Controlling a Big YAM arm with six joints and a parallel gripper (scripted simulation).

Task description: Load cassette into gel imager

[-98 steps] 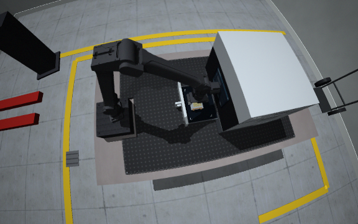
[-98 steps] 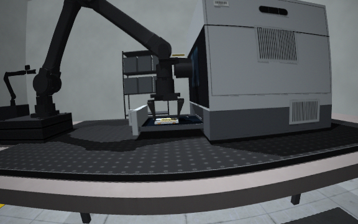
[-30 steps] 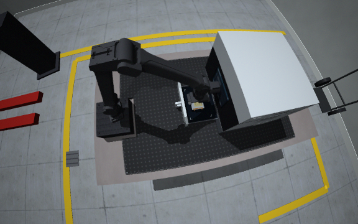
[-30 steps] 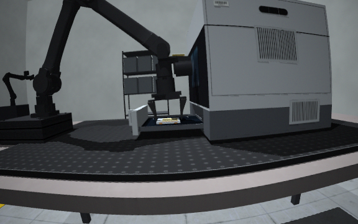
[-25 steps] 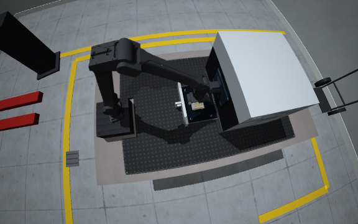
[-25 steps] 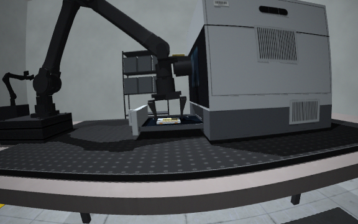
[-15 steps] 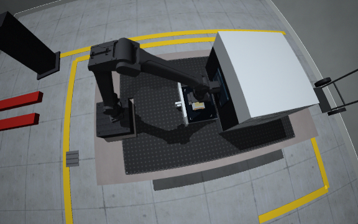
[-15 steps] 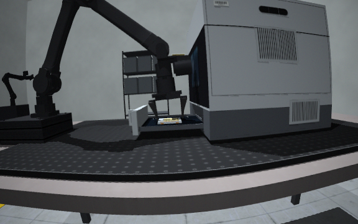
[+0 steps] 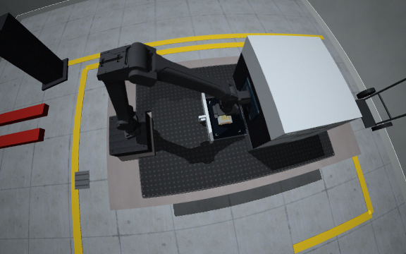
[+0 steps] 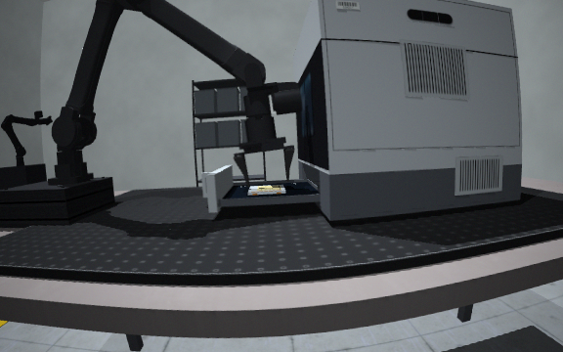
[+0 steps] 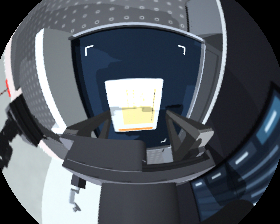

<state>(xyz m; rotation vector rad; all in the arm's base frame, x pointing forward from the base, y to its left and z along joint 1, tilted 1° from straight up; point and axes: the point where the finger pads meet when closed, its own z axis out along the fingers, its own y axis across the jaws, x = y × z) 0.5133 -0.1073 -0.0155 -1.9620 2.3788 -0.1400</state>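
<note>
Right now the drawer is 1 cm ahead of my hand. From my hand the other things lie so: finished cassette 2 cm below, 1 cm to the right.
</note>
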